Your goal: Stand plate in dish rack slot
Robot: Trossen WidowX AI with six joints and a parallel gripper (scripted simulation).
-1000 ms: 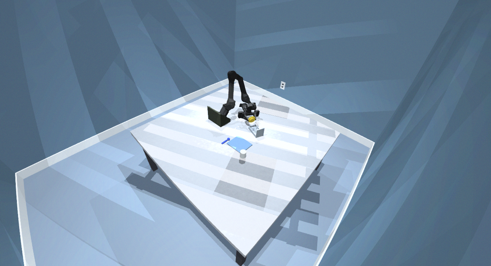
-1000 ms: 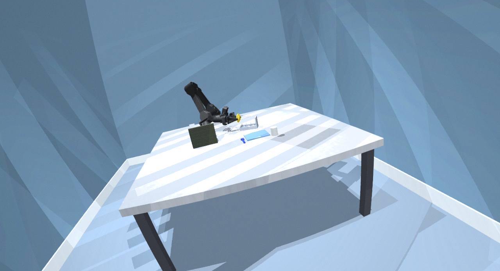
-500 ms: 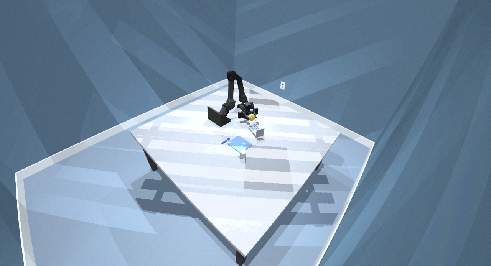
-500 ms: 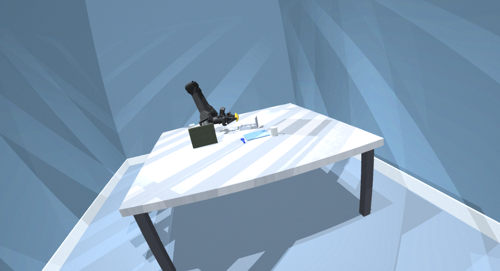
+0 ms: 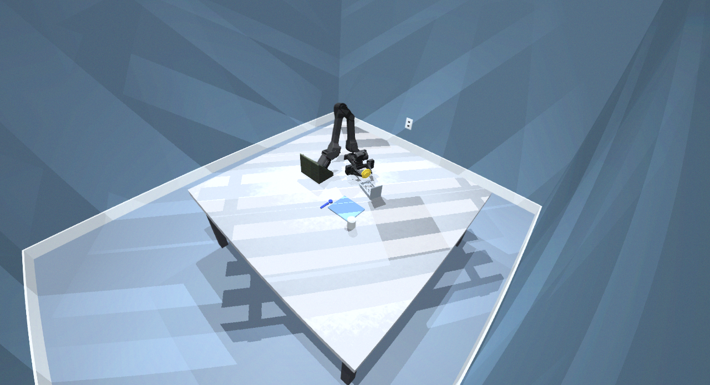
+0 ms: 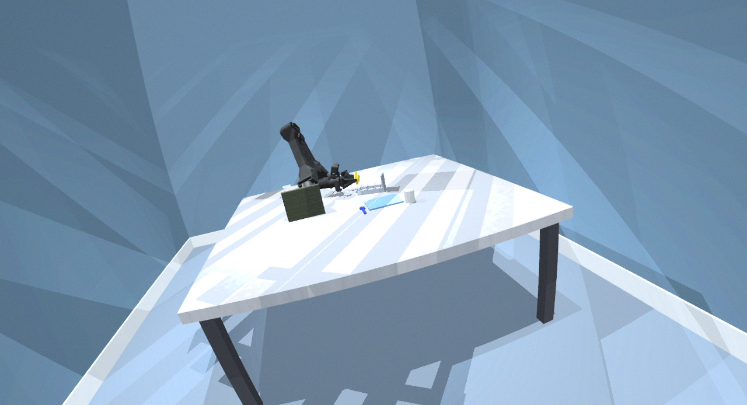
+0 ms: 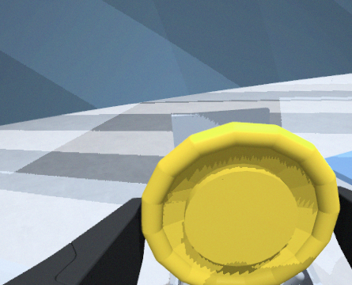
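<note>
Now: the grey dish rack 50 mm ahead of my gripper tip, 30 mm to the right of it and 50 mm below it. The rest, counted from my gripper tip: light blue mat: 50 mm ahead, 230 mm to the right, 70 mm below; then yellow plate: 10 mm behind; then blue spoon: 50 mm behind, 270 mm to the right, 70 mm below.
</note>
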